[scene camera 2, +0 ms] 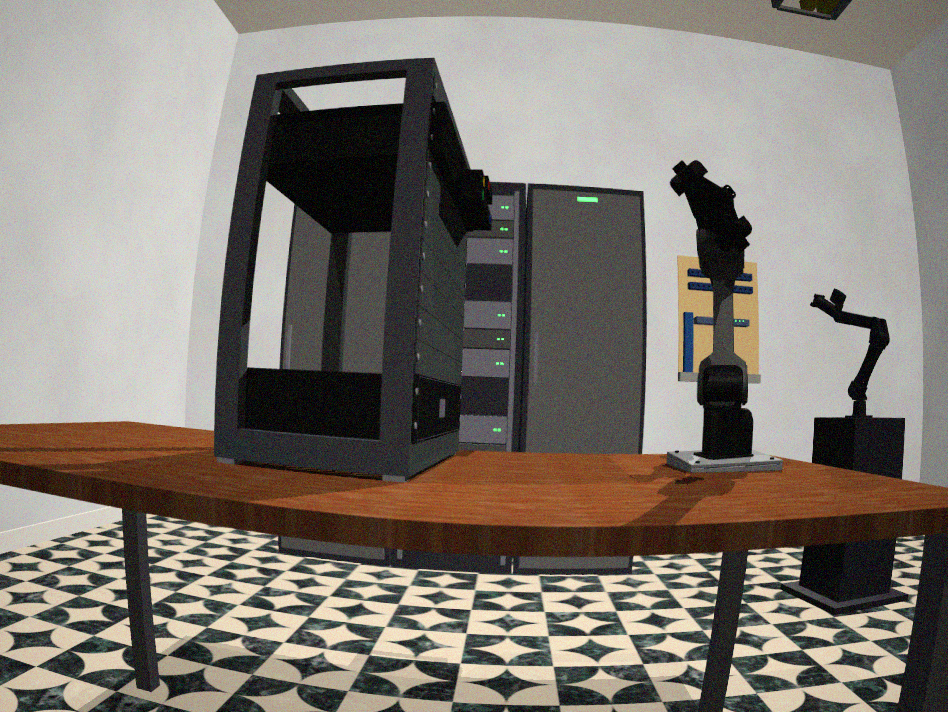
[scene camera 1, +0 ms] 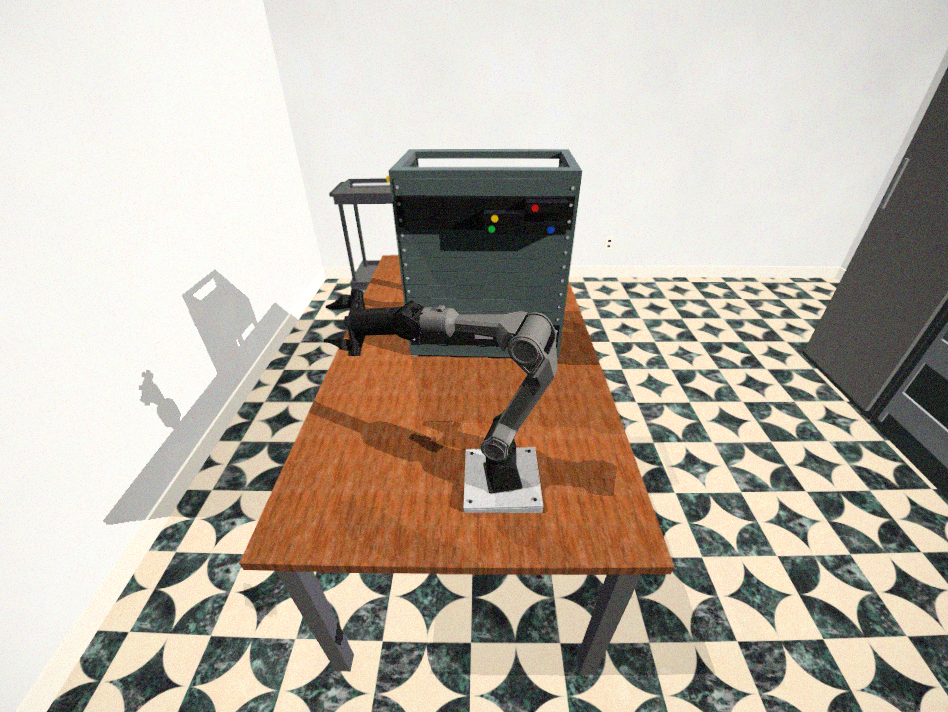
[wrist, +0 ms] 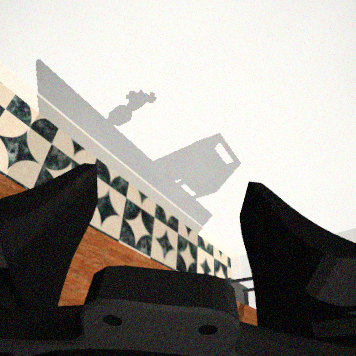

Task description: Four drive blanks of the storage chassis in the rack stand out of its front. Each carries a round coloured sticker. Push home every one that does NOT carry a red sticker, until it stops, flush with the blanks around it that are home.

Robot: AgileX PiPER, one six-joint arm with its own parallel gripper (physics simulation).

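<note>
In scene view 1 the dark storage chassis spans the upper part of the rack. The blank with the red sticker is highest, at the right. The blank with the yellow sticker is lower and further left. The blank with the green sticker is just below the yellow one, and the blank with the blue sticker is at the lower right. In scene view 2 dark blanks stick out of the front, overlapping. My gripper is open and empty, left of and below them, pointing at the left wall.
The arm's base plate is on the wooden table in front of the rack. A side stand is behind the rack's left side. Tall cabinets and a second arm on a pedestal stand beyond the table.
</note>
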